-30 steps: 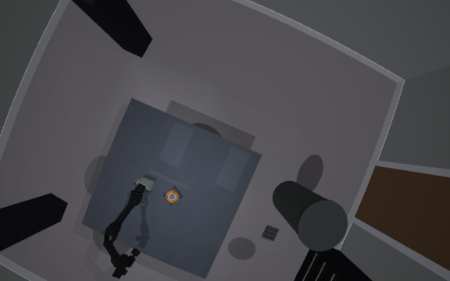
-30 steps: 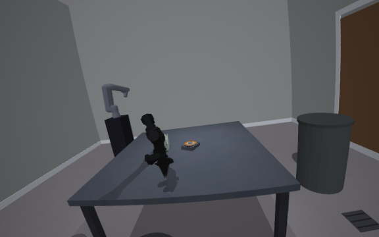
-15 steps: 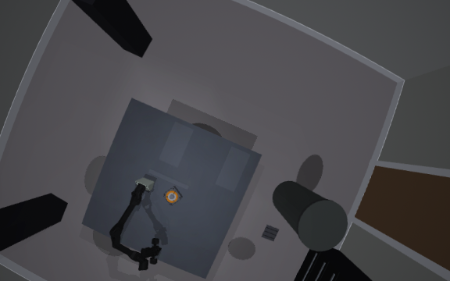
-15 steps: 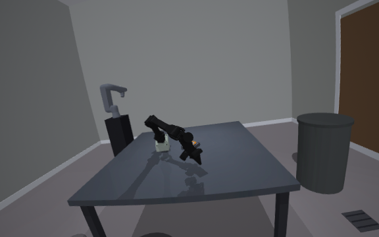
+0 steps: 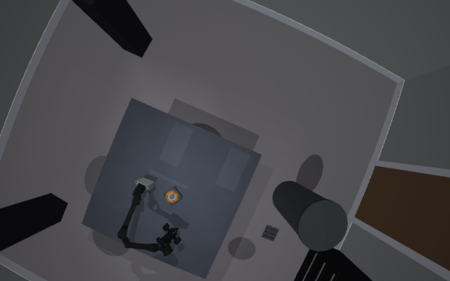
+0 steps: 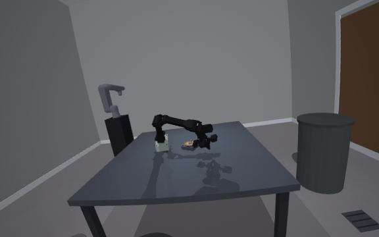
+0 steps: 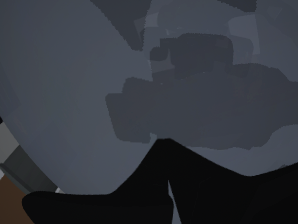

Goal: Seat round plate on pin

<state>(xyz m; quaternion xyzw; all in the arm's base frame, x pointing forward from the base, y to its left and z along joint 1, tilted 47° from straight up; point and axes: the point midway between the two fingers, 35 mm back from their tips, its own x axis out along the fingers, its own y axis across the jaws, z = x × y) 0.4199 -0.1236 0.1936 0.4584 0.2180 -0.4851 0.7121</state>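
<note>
The base lies 170 mm behind my gripper tip, 220 mm to the left of it and 40 mm below it.
</note>
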